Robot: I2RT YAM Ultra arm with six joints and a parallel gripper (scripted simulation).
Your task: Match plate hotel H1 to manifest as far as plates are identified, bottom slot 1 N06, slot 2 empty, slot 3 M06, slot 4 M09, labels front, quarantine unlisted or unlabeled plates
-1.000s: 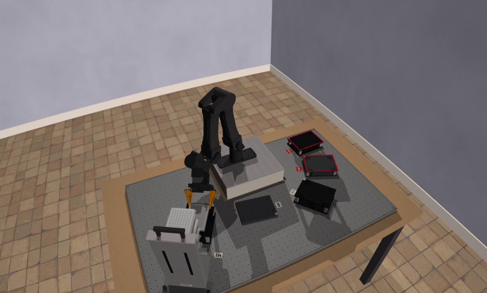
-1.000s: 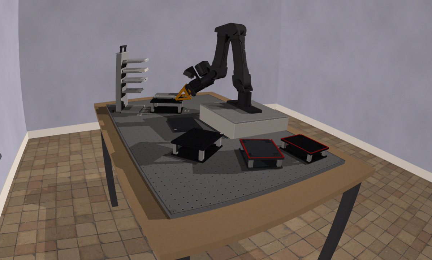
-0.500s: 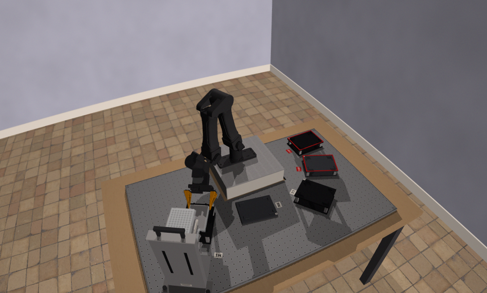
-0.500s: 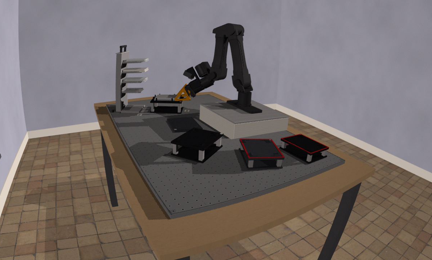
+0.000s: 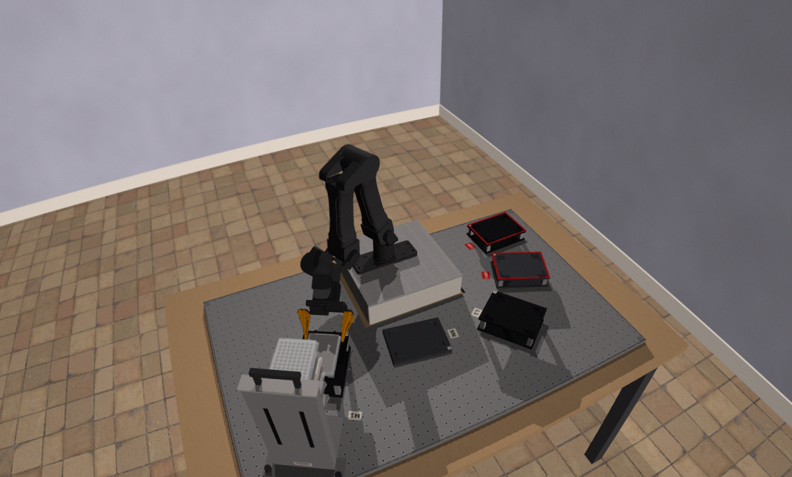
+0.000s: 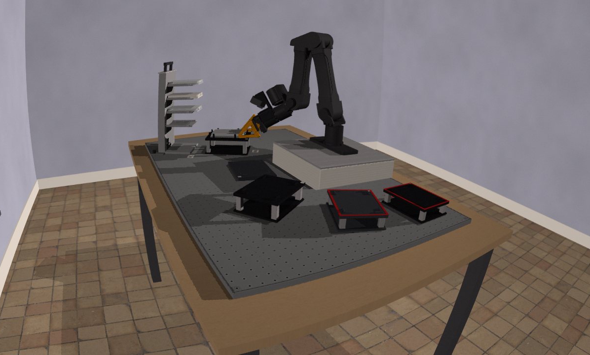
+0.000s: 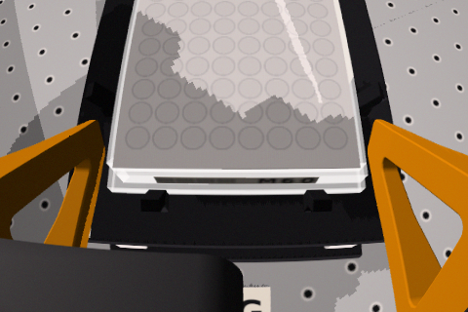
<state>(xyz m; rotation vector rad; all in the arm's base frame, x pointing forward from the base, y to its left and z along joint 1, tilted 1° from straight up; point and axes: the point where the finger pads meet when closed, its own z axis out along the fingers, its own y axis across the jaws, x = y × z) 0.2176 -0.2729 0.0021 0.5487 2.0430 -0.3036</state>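
My gripper is now 5 cm short of the black regrip nest RG, 3 cm to the left of it and 1 cm above it. Also, from my hand: flat recovery nest N6 (24 cm to the left, 7 cm ahead, 6 cm below); H1 deck label (21 cm ahead, 7 cm below, 1 cm to the right); plate hotel H1 (27 cm ahead, 16 cm to the right, 9 cm above).
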